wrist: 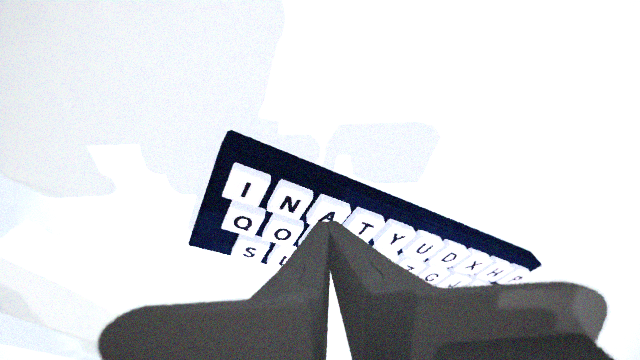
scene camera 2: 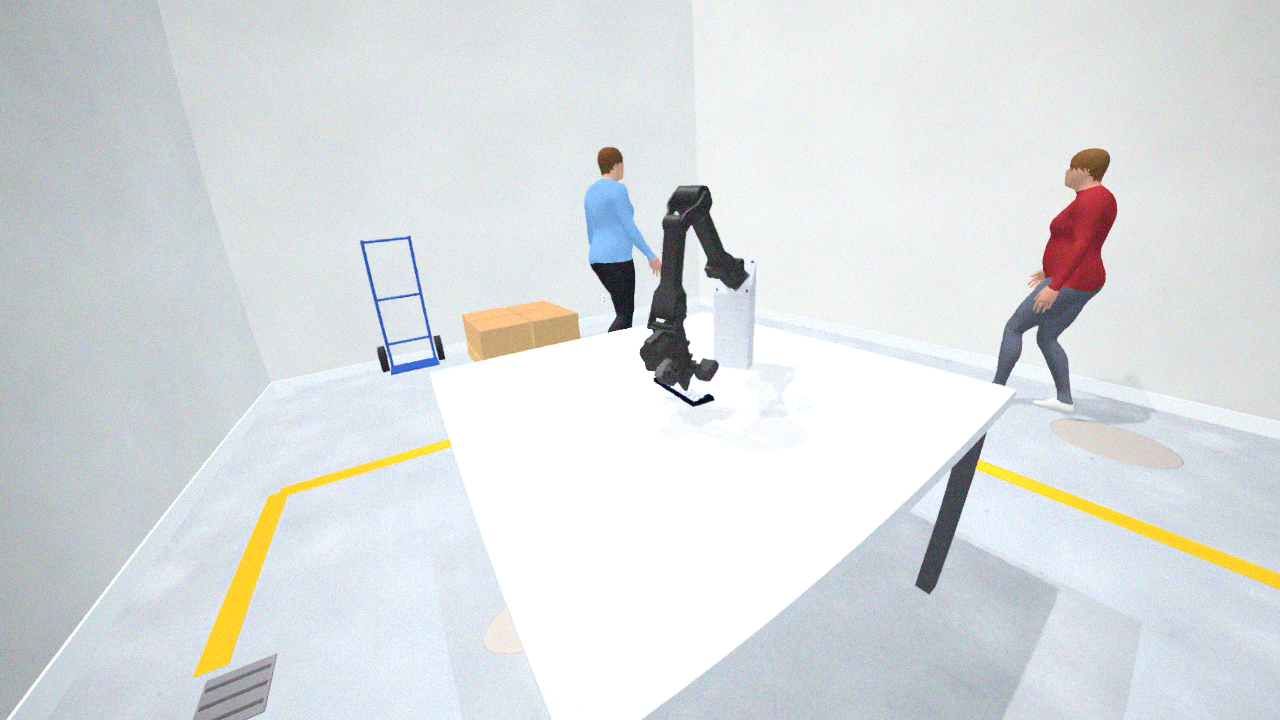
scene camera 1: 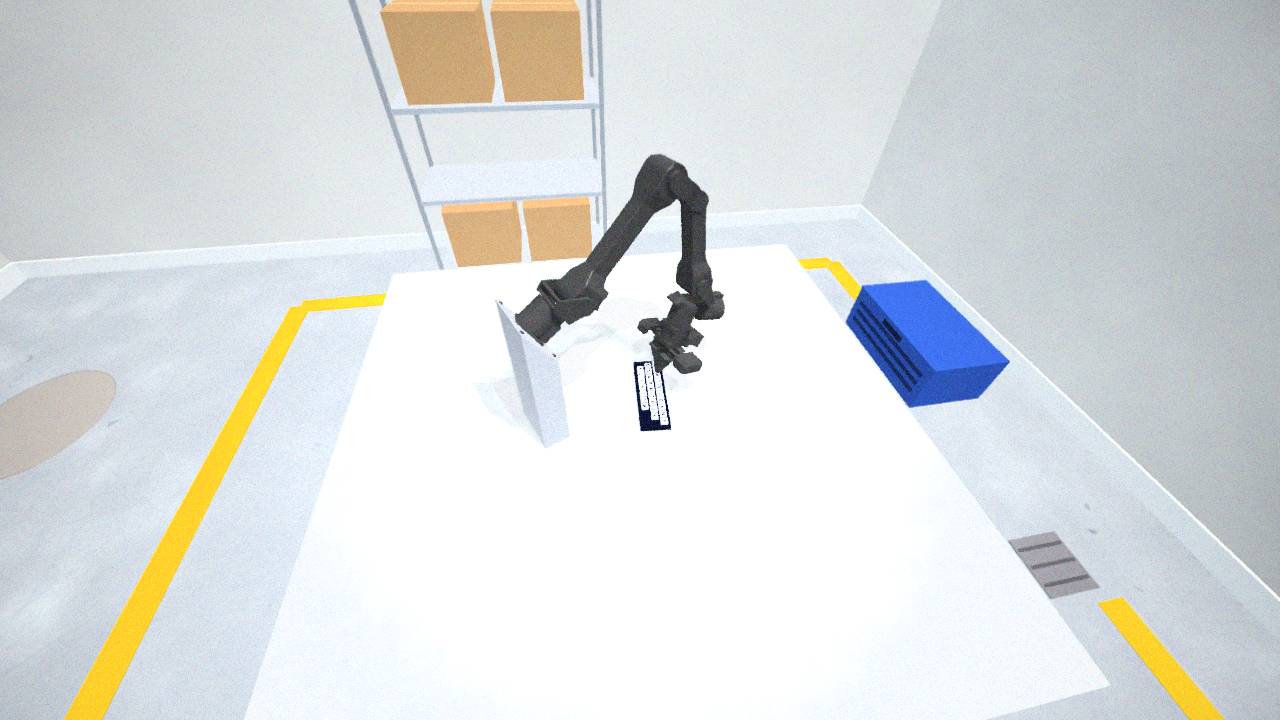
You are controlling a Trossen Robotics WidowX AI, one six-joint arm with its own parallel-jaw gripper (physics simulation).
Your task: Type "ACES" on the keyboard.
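Frame: origin at the arm's base, x left, y back, z up, level; metres.
Where they show: gripper, fingertip midpoint: point(wrist: 326, 230) point(scene camera 2: 686, 389) point(scene camera 1: 657, 372); arm's base at its link origin: point(scene camera 2: 735, 277) point(scene camera 1: 528, 330).
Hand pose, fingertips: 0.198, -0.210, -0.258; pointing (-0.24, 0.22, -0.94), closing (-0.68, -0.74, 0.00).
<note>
Each offset is from my fingertips to the centre of the thing, as dx, dy, dz. Level surfaces: height alone.
The dark blue keyboard {-0.055, +0.002, -0.017} point(scene camera 1: 654, 398) point(scene camera 2: 701, 401) point(wrist: 240, 147) with white letter keys lies on the white table. My gripper point(scene camera 1: 659, 368) point(scene camera 2: 685, 385) point(wrist: 326, 230) is shut and empty, pointing down at the keyboard's end near the I and N keys. In the wrist view the fingertips overlap the lower edge of the A key {-0.002, +0.000, -0.011} point(wrist: 334, 206), between the N key {+0.017, +0.006, -0.011} point(wrist: 291, 198) and the T key {-0.020, -0.007, -0.011} point(wrist: 366, 227). I cannot tell if they touch it. The S key {+0.009, +0.045, -0.011} point(wrist: 249, 251) shows at lower left. The fingers hide part of the lower rows; the C and E keys do not show.
A tall white panel point(scene camera 1: 537, 394) point(scene camera 2: 733, 331) stands on the table {dz -0.025} point(scene camera 1: 626, 555) point(scene camera 2: 626, 501) beside the arm's base. Beyond the table are a blue cabinet point(scene camera 1: 935, 326), a shelf rack point(scene camera 1: 510, 108), cardboard boxes point(scene camera 2: 521, 329), a blue hand truck point(scene camera 2: 414, 365) and two people point(scene camera 2: 611, 223) point(scene camera 2: 1081, 237).
</note>
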